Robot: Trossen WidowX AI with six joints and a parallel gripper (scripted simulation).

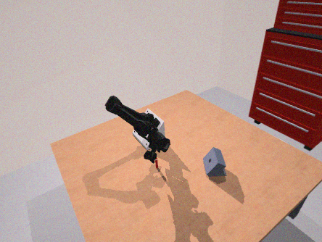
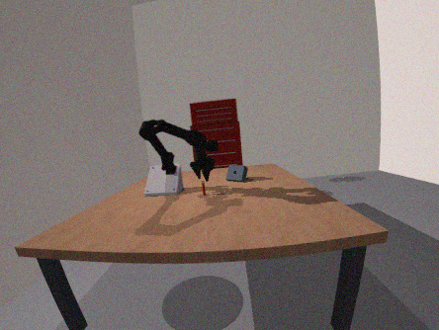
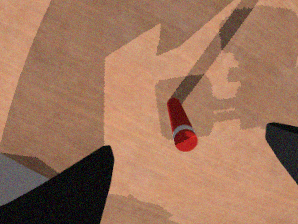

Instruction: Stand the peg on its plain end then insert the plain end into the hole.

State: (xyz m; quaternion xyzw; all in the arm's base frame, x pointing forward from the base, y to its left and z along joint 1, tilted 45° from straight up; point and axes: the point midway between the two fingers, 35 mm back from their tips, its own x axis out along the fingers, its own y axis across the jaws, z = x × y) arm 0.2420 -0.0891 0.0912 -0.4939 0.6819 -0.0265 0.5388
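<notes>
Now: the peg 30 mm below my gripper tip. The rest, counted from my gripper tip: grey sloped panel 280 mm to the left, 180 mm ahead, 40 mm below.
</notes>
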